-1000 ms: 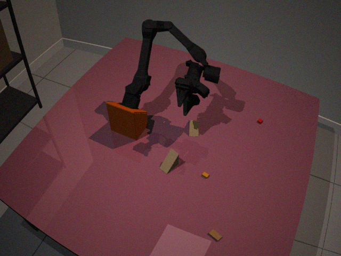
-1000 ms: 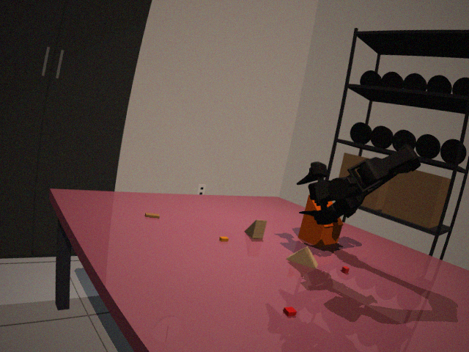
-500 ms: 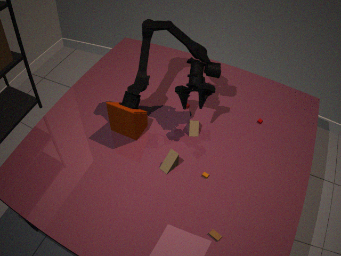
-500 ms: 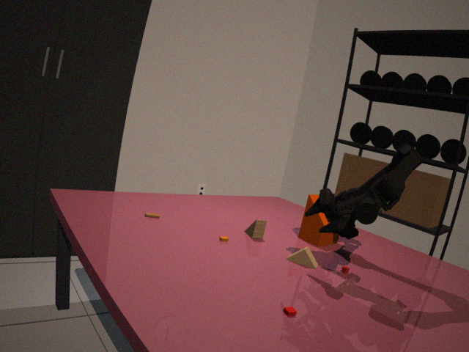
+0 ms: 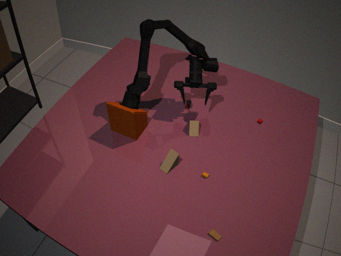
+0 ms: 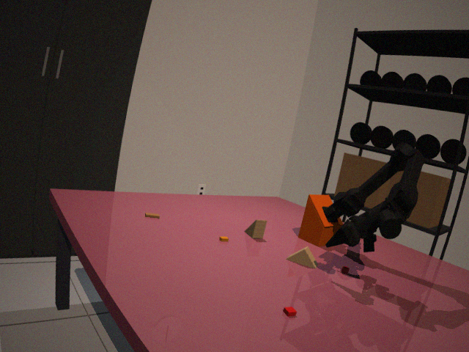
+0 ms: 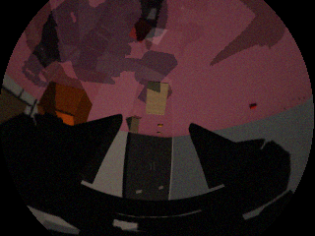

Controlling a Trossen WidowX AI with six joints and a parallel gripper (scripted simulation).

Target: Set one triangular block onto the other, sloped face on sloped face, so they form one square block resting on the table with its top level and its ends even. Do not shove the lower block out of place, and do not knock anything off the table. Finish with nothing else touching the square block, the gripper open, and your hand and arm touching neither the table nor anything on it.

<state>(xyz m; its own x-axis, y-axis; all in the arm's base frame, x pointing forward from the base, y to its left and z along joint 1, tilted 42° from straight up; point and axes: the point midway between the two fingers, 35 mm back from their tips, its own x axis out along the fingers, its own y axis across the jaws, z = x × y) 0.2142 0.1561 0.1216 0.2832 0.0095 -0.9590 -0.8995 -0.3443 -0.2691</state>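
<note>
The triangular block is 270 mm to the right of my gripper tip, 70 mm below it and 40 mm ahead of it. The rest, counted from my gripper tip: small orange piece: 260 mm to the right, 180 mm ahead, 80 mm below; flat tan piece: 480 mm to the right, 340 mm ahead, 80 mm below; red cube: 290 mm ahead, 140 mm to the left, 80 mm below.
</note>
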